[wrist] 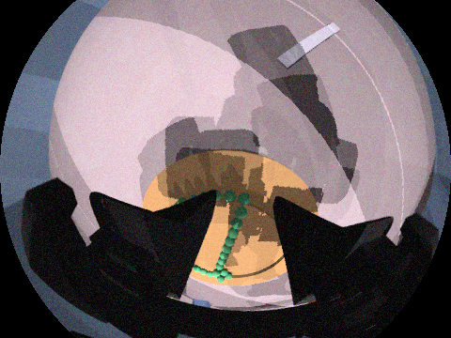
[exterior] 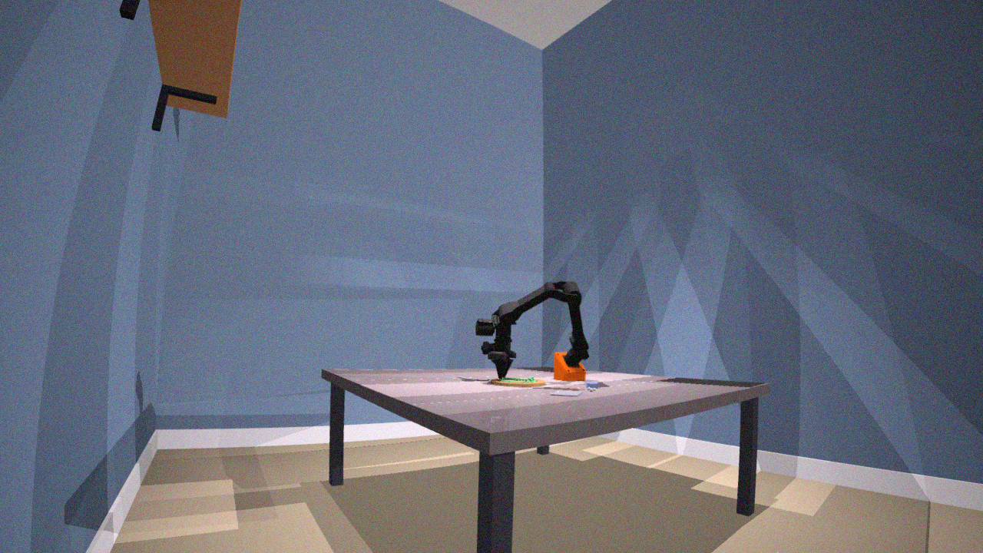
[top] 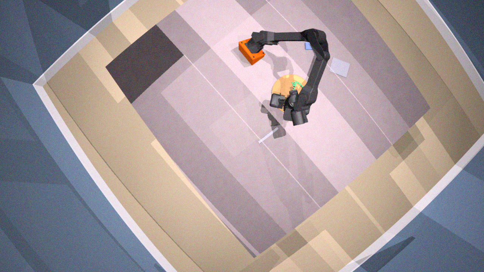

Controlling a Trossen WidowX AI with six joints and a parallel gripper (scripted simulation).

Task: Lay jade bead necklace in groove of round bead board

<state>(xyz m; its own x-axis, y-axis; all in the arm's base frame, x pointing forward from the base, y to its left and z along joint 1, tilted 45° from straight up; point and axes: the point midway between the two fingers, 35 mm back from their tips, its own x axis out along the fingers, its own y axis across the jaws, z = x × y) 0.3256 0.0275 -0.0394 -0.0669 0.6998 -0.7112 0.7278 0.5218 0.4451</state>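
My gripper tip is now 4 cm past the round tan bead board, 5 cm to the right of it and 1 cm above it. Also, from my gripper tip: white strip 7 cm ahead, 16 cm to the right, 2 cm below; then pale square sheet 1 cm behind, 36 cm to the left, 2 cm below; then blue cube 19 cm behind, 28 cm to the left, 1 cm below.
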